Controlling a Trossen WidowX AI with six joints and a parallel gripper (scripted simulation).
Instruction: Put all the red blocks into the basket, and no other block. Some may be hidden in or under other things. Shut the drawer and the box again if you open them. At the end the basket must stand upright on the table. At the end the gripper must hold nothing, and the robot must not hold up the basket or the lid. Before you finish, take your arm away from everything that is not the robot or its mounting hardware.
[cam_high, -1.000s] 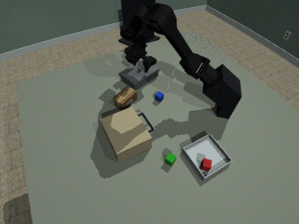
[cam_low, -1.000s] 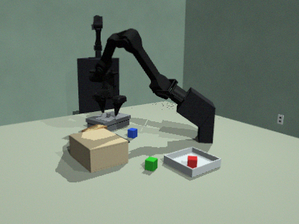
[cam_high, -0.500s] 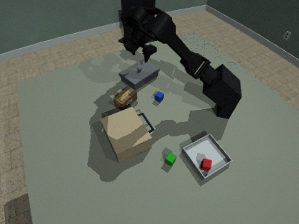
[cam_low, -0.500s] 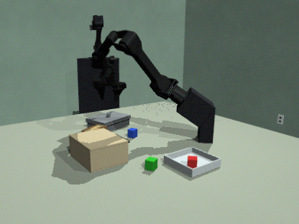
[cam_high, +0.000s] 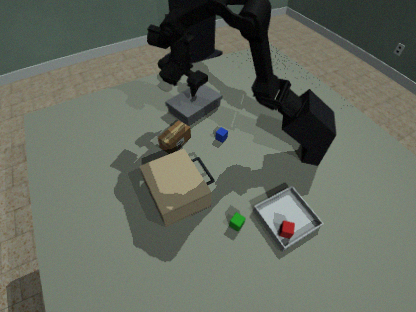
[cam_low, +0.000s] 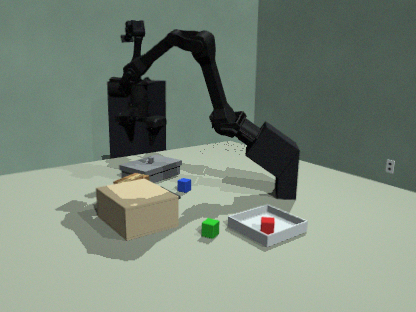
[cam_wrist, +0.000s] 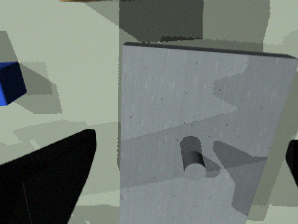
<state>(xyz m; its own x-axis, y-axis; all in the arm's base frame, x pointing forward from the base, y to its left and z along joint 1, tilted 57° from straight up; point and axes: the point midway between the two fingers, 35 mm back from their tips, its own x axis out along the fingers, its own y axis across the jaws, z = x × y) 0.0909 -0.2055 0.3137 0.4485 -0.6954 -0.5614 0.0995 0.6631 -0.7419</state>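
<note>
Now: hand 13 cm above the brown box, 12 cm short of it and 5 cm to the right of it. Round my hand: blue block 17 cm to the left, 15 cm below; then knobbed lid 12 cm below, 7 cm behind, 1 cm to the right; then tan drawer cabinet 29 cm ahead, 19 cm to the left, 13 cm below.
</note>
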